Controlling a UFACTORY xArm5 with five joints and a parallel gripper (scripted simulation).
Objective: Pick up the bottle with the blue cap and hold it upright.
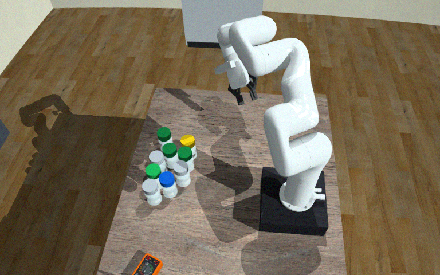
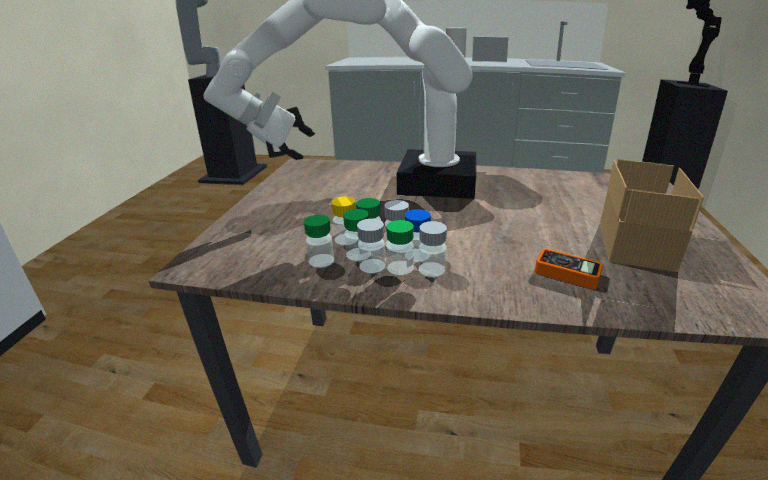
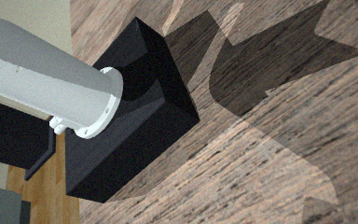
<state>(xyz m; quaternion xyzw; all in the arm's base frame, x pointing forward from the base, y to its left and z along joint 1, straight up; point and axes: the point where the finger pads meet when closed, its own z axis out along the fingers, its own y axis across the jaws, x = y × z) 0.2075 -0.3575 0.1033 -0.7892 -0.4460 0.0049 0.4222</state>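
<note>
My gripper is now 260 mm short of the blue-capped bottle, 360 mm to the right of it and 130 mm above it. The rest, counted from my hand: yellow-capped bottle 210 mm ahead, 180 mm to the left, 130 mm below; orange multimeter 270 mm ahead, 680 mm to the left, 160 mm below.
</note>
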